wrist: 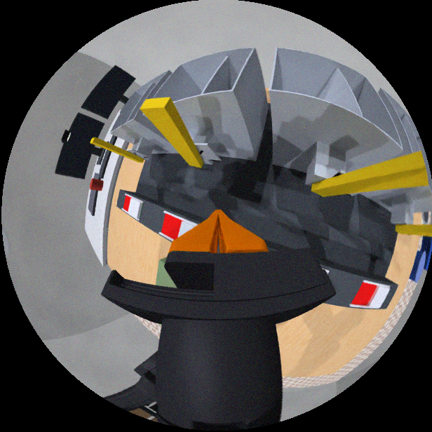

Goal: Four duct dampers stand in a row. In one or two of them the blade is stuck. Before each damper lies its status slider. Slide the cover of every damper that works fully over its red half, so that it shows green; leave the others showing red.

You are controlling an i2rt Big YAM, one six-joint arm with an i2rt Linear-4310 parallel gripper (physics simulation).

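Four grey duct dampers (pixel 142 107) (pixel 220 125) (pixel 310 125) (pixel 404 120) stand in a row, with yellow levers (pixel 118 150) (pixel 175 132) (pixel 372 175) (pixel 415 230) in front. The second lever rises toward the upper left; the third points right. The leftmost slider (pixel 127 203) and second slider (pixel 171 226) show red, with white covers to the right of the red. The rightmost slider (pixel 364 293) also shows red, its white cover at the right. The third slider is mostly hidden behind my gripper (pixel 218 212), which is shut and empty, its orange tips right of the second slider in this view.
A dark base (pixel 295 212) lies between ducts and sliders on the wooden table (pixel 132 250). A green patch (pixel 164 275) shows left of the gripper body. At the left are a white panel with a red knob (pixel 96 184) and black panels (pixel 80 145). A blue object (pixel 421 264) is at the right edge.
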